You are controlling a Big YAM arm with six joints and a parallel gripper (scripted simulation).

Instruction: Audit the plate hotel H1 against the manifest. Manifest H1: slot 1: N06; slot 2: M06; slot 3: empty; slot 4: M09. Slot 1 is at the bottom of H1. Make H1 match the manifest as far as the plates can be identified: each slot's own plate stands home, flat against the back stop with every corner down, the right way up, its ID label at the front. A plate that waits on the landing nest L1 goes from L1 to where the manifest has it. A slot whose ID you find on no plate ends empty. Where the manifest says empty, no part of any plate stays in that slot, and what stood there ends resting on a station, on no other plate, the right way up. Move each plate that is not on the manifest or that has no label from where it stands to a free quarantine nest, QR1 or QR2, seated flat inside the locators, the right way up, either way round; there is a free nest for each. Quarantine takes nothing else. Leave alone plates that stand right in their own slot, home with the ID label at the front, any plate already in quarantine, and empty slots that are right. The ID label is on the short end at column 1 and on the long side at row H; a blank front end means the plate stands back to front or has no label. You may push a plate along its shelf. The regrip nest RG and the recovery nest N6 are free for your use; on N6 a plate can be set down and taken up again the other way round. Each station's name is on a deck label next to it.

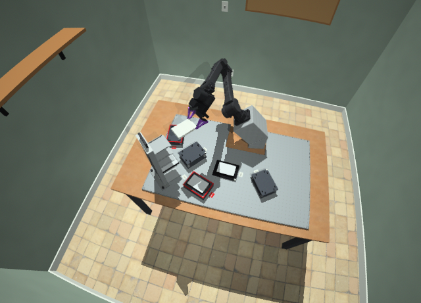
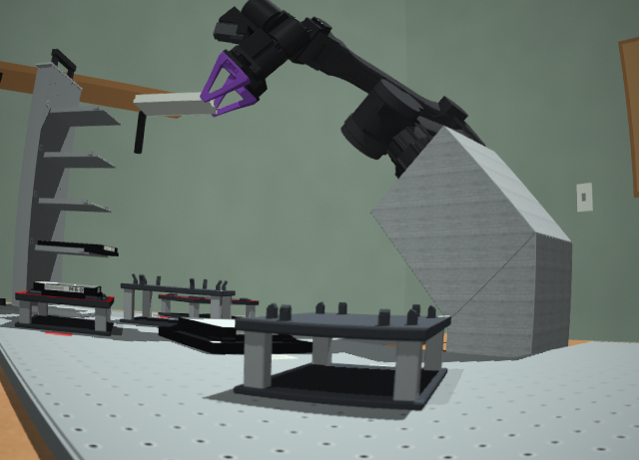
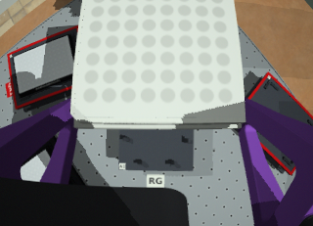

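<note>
The white well plate is 4 cm ahead of my hand and 4 cm to the right of it. Also, from my hand: plate hotel H1: 19 cm ahead, 23 cm to the right, 15 cm below; then regrip nest: 2 cm ahead, 2 cm to the right, 30 cm below; then RG deck label: 5 cm behind, 6 cm to the left, 36 cm below.
</note>
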